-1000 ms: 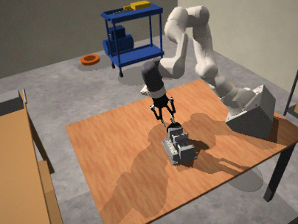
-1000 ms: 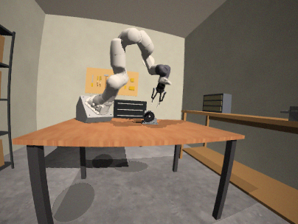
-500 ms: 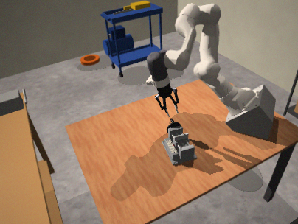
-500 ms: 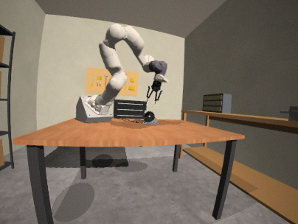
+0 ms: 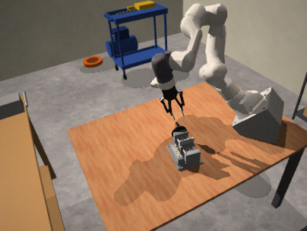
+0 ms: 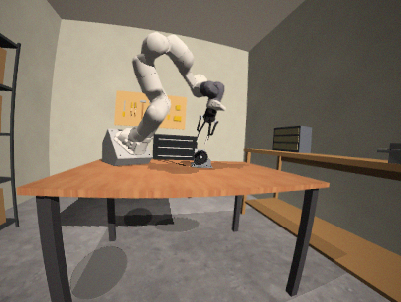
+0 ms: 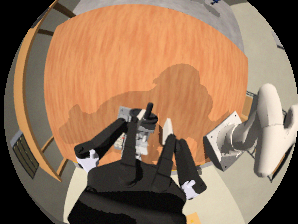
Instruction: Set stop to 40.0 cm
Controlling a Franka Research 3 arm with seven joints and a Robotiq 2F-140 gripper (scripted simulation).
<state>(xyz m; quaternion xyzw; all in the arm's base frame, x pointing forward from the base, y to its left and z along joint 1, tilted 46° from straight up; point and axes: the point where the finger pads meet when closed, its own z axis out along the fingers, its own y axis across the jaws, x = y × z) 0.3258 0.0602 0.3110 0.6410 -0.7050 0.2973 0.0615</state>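
The handwheel is 10 cm below my hand and 2 cm to the left of it.
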